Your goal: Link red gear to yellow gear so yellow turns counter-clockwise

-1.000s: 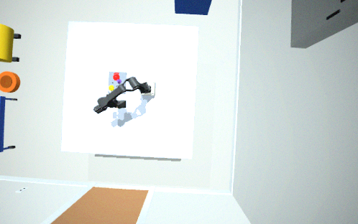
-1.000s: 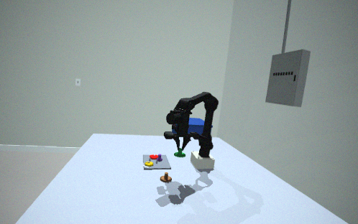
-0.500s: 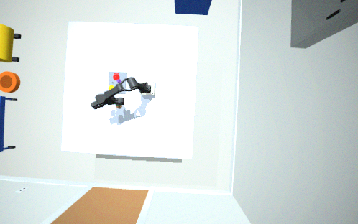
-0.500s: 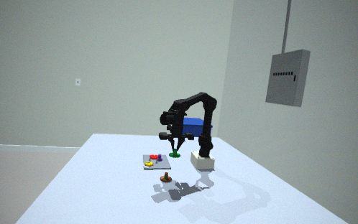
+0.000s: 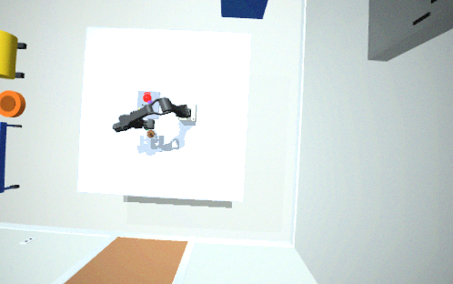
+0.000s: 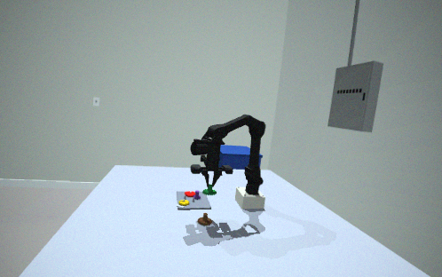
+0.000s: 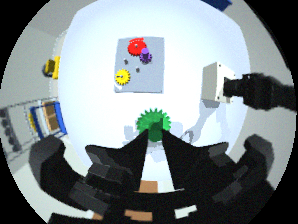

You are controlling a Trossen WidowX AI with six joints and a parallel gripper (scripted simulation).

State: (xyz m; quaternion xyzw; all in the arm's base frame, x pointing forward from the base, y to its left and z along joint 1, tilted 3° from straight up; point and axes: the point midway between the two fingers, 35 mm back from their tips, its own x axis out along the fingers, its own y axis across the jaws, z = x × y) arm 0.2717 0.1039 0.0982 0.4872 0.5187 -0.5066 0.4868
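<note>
The purple gear is 20 mm ahead of my gripper tip, 180 mm to the right of it and 120 mm below it. From my gripper tip the other things lie so: green gear 10 mm below; then yellow gear 100 mm ahead, 120 mm to the right, 130 mm below; then brown gear 20 mm ahead, 50 mm to the left, 130 mm below.
</note>
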